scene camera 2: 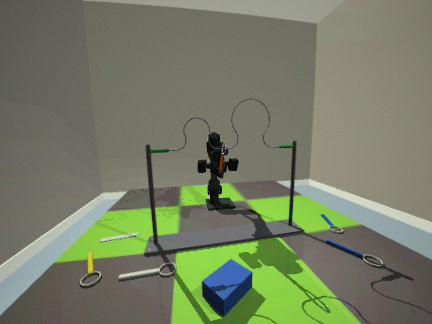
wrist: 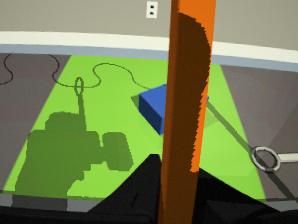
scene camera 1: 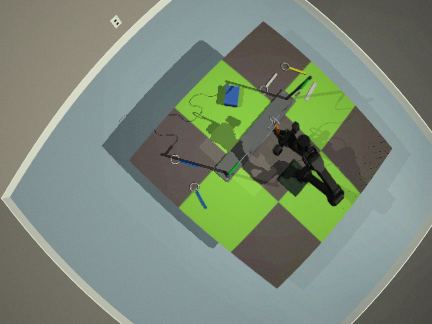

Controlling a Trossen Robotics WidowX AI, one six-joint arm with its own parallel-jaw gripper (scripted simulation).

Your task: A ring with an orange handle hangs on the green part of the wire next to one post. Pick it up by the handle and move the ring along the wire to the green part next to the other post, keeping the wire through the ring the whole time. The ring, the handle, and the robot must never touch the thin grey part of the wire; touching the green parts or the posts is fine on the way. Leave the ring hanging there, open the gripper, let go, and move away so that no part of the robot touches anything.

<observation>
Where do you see a blue box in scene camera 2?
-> At 223, 288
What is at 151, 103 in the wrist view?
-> A blue box.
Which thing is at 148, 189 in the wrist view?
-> My gripper.
</observation>
